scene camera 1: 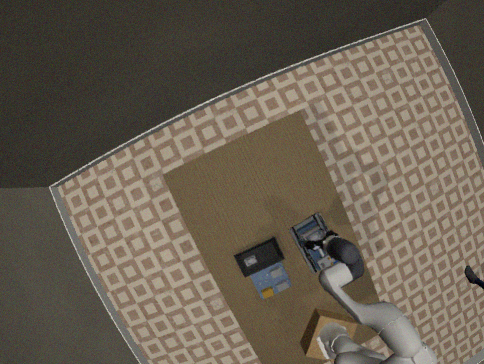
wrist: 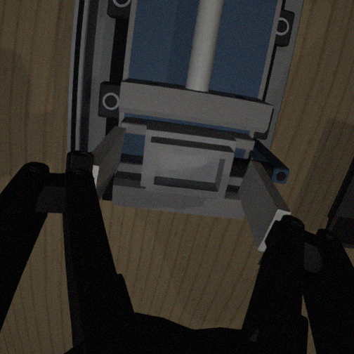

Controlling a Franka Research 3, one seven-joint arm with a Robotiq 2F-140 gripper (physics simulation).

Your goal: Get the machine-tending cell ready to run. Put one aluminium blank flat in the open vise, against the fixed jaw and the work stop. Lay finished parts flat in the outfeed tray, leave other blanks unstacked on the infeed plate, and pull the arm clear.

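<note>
The vise (scene camera 1: 307, 229) (wrist: 195, 106) shows its blue bed, screw rod and jaws in the wrist view. A grey part with a rectangular recess (wrist: 187, 166) lies between the jaws, near the blue work stop (wrist: 270, 161); its exact contact with them is unclear. My gripper (scene camera 1: 318, 245) (wrist: 184, 161) is open over the vise, its fingers on either side of that part, not gripping it. The black outfeed tray (scene camera 1: 272, 247) holds a small grey part (scene camera 1: 250, 260). Grey blanks (scene camera 1: 276, 271) (scene camera 1: 283, 286) lie apart on the blue infeed plate (scene camera 1: 257, 280).
An orange block (scene camera 1: 267, 292) sits at a corner of the infeed plate. A wooden box (scene camera 1: 311, 332) stands near the arm's base. The arm (scene camera 1: 370, 312) reaches over the wooden table (scene camera 1: 250, 185) from the lower right. A dark object (scene camera 1: 471, 275) shows at the right edge.
</note>
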